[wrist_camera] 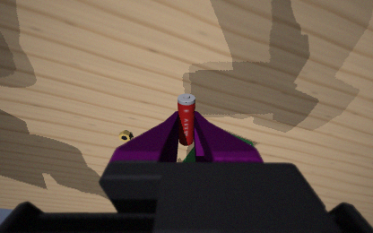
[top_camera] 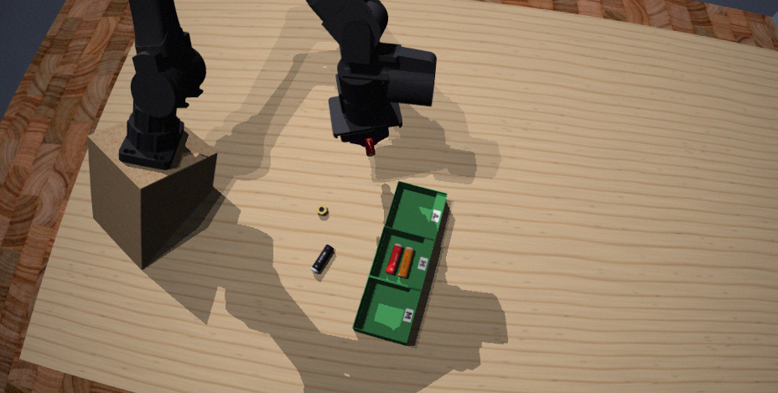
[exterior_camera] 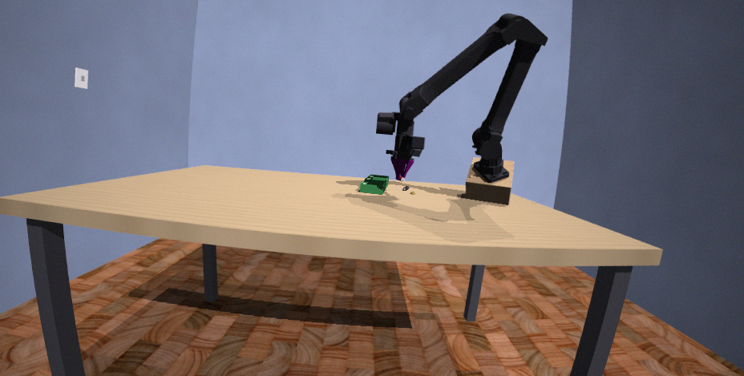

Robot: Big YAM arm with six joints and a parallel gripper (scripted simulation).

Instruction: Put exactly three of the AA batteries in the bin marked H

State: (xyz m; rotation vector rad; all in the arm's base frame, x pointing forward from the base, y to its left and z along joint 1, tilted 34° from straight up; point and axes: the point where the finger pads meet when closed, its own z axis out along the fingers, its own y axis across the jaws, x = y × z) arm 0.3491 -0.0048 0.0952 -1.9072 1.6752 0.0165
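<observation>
My hand is 180 mm to the left of the green bin, 60 mm short of it and 50 mm above it. From my hand the other things lie so: black AA battery 180 mm to the right, 70 mm below, 70 mm behind; then orange AA battery 190 mm to the right, 70 mm ahead, 60 mm below; then yellow nut 100 mm to the right, 80 mm behind, 70 mm below.
</observation>
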